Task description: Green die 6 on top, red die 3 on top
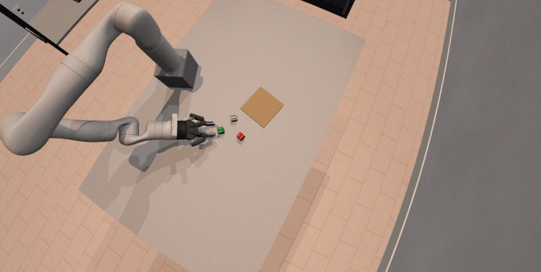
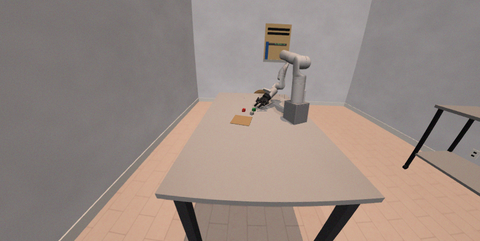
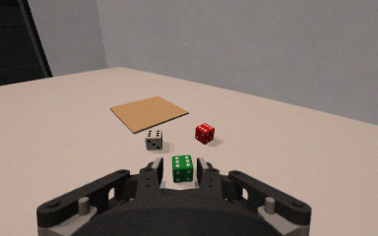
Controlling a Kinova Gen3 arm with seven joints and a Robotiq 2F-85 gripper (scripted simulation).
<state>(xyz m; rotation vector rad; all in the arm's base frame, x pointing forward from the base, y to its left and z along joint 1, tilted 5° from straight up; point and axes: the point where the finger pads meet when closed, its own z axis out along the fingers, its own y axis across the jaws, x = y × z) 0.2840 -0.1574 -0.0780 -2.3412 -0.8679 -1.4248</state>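
My hand is 3 cm short of the green die, 3 cm above it and 2 cm to the right of it. The rest, counted from my hand: white die 9 cm to the left, 5 cm ahead, 3 cm below; red die 12 cm ahead, 4 cm to the left, 3 cm below; tan mat 20 cm to the left, 13 cm ahead, 4 cm below.
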